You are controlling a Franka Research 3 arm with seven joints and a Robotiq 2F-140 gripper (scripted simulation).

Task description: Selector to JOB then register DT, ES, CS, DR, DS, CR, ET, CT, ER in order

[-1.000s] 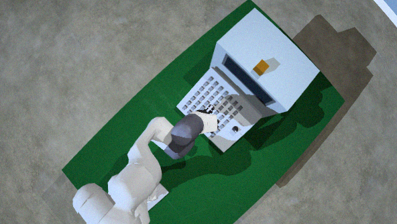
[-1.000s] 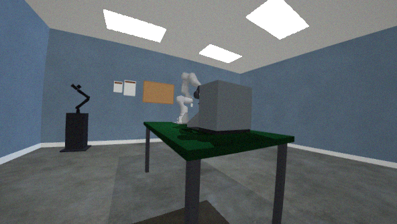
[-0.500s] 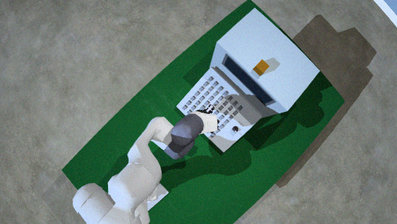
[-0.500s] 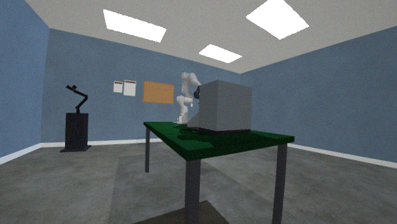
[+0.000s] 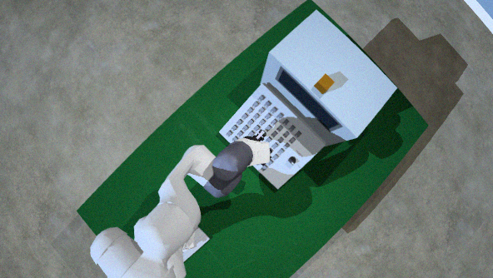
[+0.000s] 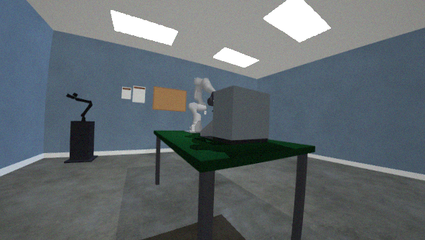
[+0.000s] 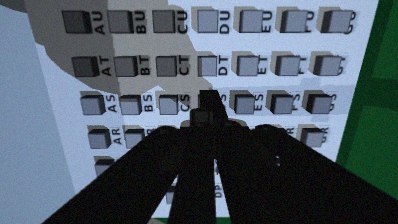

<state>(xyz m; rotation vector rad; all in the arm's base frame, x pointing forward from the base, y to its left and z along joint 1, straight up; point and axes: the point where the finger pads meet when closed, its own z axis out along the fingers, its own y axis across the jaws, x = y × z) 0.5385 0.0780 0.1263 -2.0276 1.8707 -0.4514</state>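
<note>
The key lies 2 cm behind my hand, 3 cm to the left of it and 5 cm below it. The rest, counted from my hand: round selector knob (3 cm ahead, 16 cm to the right, 2 cm below); then sloping keyboard (5 cm ahead, 4 cm to the right, 7 cm below).
</note>
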